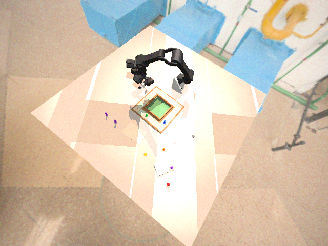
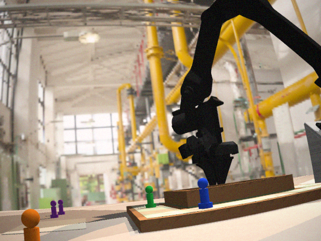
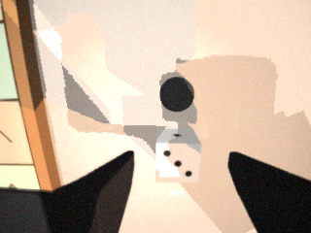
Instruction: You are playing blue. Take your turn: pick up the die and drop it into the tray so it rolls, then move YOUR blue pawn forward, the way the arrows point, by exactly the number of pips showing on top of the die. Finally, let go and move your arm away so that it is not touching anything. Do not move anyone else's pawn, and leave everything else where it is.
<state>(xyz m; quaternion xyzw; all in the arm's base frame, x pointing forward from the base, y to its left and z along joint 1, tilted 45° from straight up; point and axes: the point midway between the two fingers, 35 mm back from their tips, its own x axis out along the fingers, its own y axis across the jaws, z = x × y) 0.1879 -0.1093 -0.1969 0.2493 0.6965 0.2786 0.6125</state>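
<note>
Right now the white die is 1 cm below my gripper tip. From my gripper tip the other things lie so: blue pawn: 14 cm ahead, 35 cm to the left, 1 cm above; then green pawn: 19 cm ahead, 22 cm to the left, 1 cm above; then orange pawn: 29 cm ahead, 47 cm to the left, 1 cm below.
</note>
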